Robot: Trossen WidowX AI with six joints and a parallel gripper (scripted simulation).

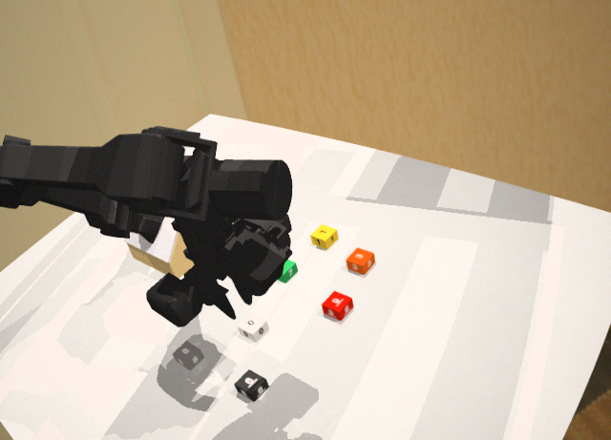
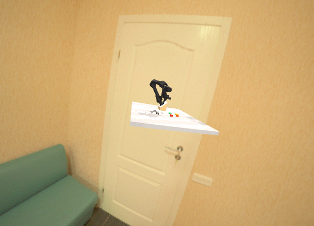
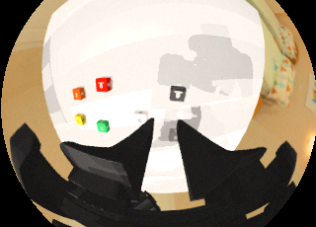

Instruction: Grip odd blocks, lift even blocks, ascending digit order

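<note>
The green block is 13 cm behind my gripper tip, 16 cm to the left of it and 12 cm below it. Round my gripper tip: black block (1 cm ahead, 3 cm to the right, 12 cm below); white block (7 cm behind, 4 cm to the left, 12 cm below); grey block (11 cm behind, 6 cm to the right, 12 cm below).
</note>
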